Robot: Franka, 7 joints.
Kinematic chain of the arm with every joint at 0, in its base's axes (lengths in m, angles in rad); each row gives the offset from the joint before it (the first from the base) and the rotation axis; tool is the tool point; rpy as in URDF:
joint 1: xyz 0 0 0.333 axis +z
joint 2: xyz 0 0 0 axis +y
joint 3: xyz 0 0 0.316 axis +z
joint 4: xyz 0.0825 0 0 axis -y
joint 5: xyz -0.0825 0 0.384 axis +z
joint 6: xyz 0 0 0 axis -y
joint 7: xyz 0.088 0 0 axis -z
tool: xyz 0 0 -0.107 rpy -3.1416 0 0
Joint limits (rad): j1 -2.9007..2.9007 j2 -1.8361..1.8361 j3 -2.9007..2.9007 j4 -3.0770..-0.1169 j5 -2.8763..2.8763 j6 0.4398..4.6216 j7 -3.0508..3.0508
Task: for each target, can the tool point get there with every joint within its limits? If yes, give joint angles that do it. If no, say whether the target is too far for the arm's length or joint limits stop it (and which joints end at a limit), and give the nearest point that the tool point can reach.
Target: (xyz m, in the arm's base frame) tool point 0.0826 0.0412 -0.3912
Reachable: no: joint limits stop it (at a limit: joint 2) | nearest point 0.1005 0.0501 -0.3325 | short by 0.062 m
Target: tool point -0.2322 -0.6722 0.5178
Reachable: yes | joints -1.3969 0.7971 -0.8341 -1.4728 0.0571 3.9114 0.7990
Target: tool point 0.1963 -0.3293 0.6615
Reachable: yes | joints 0.9716 1.0937 -2.3232 -2.3264 -1.0213 2.2024 2.0678
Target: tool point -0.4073 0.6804 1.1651
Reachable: no: too far | nearest point -0.3040 0.5078 0.9540 | short by 0.292 m
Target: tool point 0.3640 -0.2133 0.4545
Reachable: yes | joints 1.0056 -0.3311 -1.7605 -2.2475 1.2649 0.8505 0.8625
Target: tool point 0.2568 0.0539 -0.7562
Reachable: no: too far | nearest point 0.2655 0.0557 -0.3606 | short by 0.396 m
